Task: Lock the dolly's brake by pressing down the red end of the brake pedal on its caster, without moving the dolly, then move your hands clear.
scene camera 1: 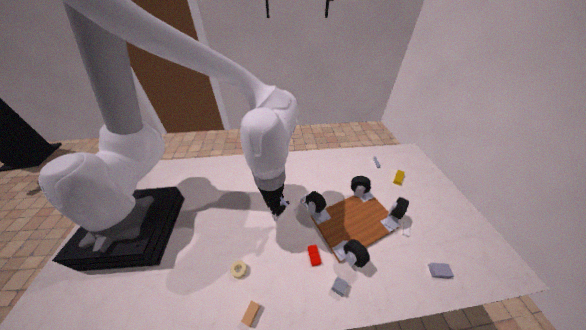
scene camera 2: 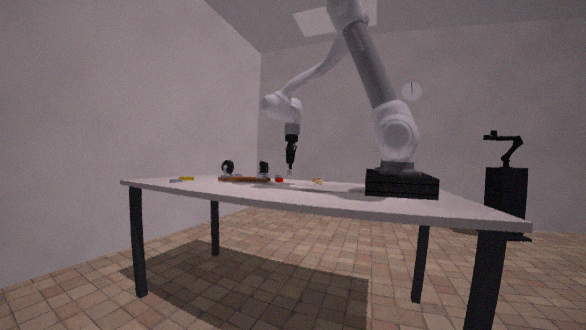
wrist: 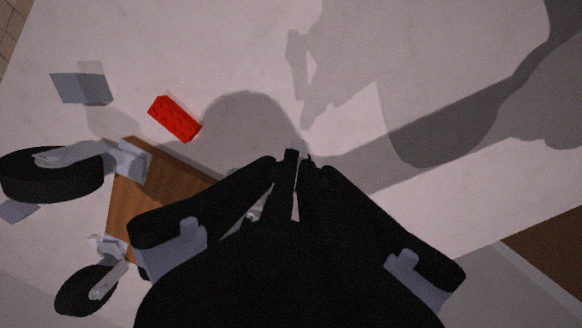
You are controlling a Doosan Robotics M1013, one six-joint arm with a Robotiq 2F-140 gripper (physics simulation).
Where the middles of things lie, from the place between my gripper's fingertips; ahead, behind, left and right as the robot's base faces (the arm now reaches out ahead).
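With the red brick [wrist: 164,110], my gripper is 50 mm above it, 110 mm short of it and 150 mm to the left of it. The dolly [scene camera 1: 349,226] is 20 mm above my hand, 300 mm ahead of it and 90 mm to the right of it.
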